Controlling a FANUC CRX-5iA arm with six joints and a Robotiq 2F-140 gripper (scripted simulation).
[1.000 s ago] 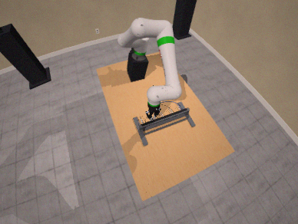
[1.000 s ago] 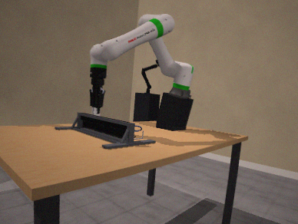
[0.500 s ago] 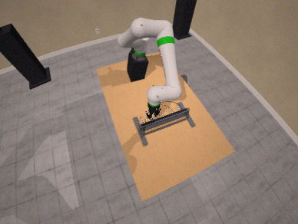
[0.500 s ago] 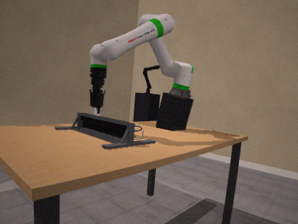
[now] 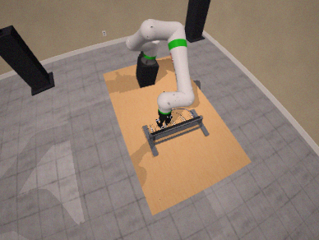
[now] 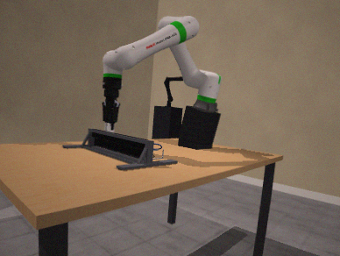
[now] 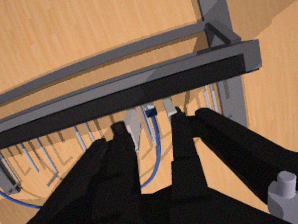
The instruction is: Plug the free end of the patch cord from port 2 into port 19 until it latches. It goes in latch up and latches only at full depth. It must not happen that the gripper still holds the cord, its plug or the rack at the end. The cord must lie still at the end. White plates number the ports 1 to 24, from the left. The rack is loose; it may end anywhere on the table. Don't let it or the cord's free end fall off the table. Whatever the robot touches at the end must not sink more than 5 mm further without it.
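Right now the plug is 30 mm below my hand and 10 mm ahead of it.
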